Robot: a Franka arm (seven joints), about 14 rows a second.
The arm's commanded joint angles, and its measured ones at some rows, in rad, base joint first. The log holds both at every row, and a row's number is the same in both.
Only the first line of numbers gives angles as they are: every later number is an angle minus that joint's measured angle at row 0.
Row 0, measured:
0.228 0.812 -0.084 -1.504 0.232 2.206 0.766
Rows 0 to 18, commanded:
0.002 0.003 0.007 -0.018 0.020 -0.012 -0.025
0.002 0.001 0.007 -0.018 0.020 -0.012 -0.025
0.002 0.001 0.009 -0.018 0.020 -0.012 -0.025
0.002 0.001 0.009 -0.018 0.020 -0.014 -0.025
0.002 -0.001 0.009 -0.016 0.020 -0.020 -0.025
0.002 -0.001 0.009 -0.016 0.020 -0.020 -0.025
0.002 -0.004 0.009 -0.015 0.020 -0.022 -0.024
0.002 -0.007 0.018 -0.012 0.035 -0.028 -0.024
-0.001 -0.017 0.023 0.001 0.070 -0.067 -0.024
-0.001 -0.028 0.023 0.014 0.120 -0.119 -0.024
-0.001 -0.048 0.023 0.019 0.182 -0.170 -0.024
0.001 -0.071 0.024 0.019 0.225 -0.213 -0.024
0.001 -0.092 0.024 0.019 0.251 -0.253 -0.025
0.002 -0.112 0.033 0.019 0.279 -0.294 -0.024
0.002 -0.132 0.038 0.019 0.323 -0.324 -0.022
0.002 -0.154 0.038 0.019 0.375 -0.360 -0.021
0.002 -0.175 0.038 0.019 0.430 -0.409 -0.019
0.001 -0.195 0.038 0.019 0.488 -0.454 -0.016
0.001 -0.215 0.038 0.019 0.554 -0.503 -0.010
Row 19, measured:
0.010 -0.168 0.032 0.038 0.464 -0.433 -0.008
